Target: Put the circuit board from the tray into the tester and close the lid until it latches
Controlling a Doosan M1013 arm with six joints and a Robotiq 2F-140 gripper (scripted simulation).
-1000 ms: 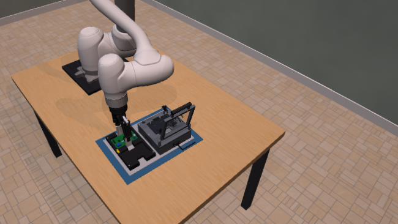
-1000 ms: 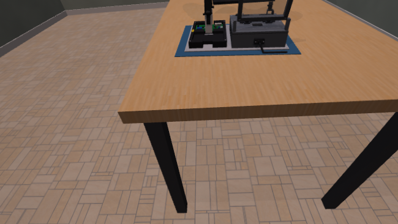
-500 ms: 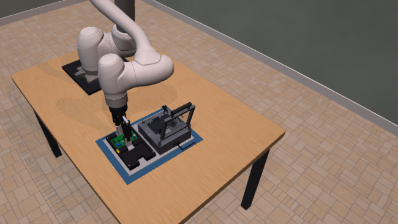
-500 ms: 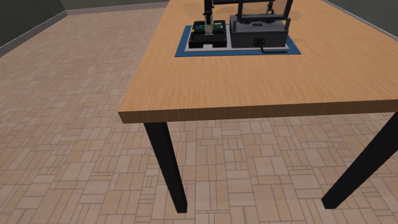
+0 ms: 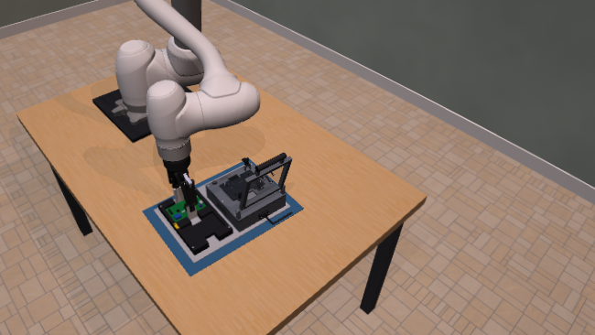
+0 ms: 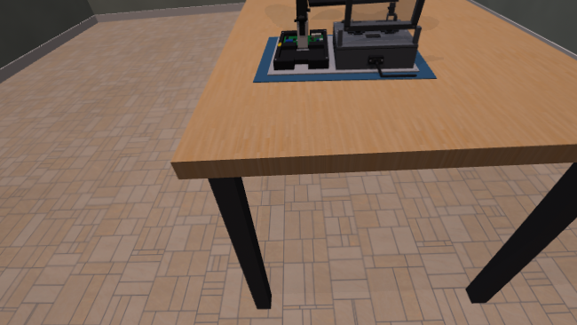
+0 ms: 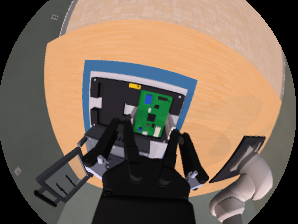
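My hand is 230 mm to the right of the latch hook and 50 mm below it. Round my hand: green circuit board (20 mm below); lid (180 mm ahead, 170 mm to the left, 140 mm above).
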